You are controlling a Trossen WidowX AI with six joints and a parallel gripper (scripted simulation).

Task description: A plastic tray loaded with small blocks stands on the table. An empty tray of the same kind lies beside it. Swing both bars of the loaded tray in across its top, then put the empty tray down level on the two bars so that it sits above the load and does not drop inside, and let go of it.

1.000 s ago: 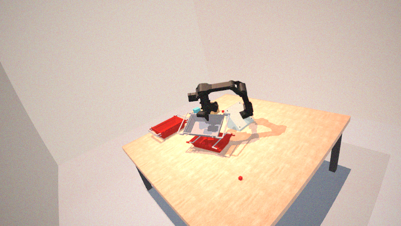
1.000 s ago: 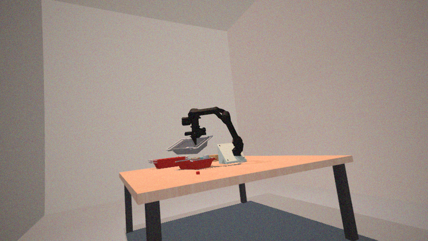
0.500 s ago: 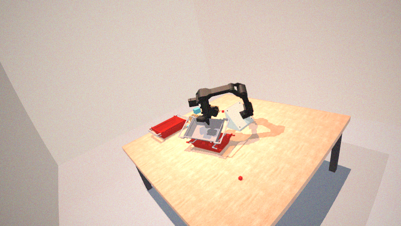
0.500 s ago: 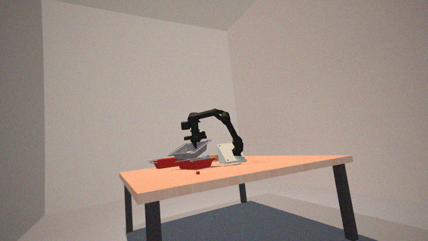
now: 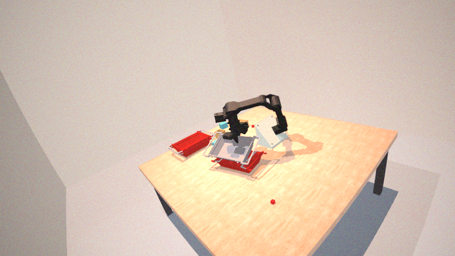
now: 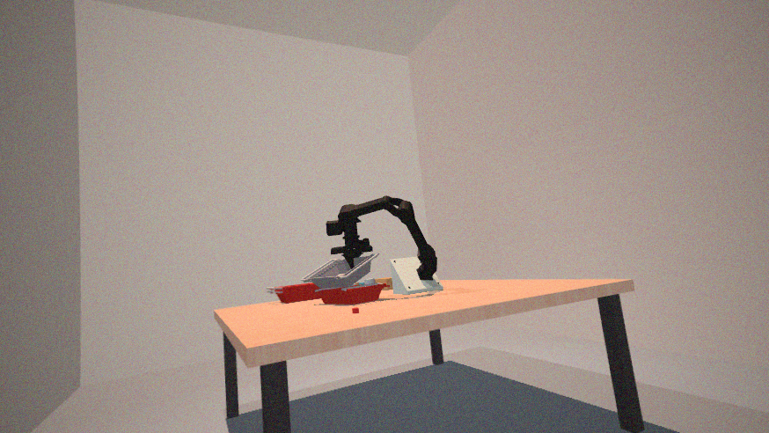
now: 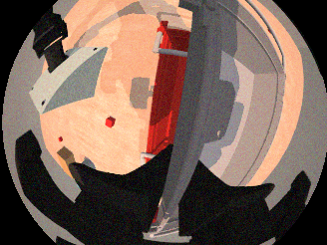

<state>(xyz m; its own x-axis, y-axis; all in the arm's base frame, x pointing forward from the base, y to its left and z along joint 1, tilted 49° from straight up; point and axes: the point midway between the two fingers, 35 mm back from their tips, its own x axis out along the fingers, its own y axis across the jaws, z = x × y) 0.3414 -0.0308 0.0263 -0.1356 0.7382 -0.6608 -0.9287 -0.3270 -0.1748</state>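
My gripper tip is now 70 mm short of the grey tray and 30 mm to the right of it. Round my gripper tip: small red cube (420 mm to the left, 130 mm ahead, 120 mm below); tan box (410 mm to the right, 110 mm below, 100 mm behind).
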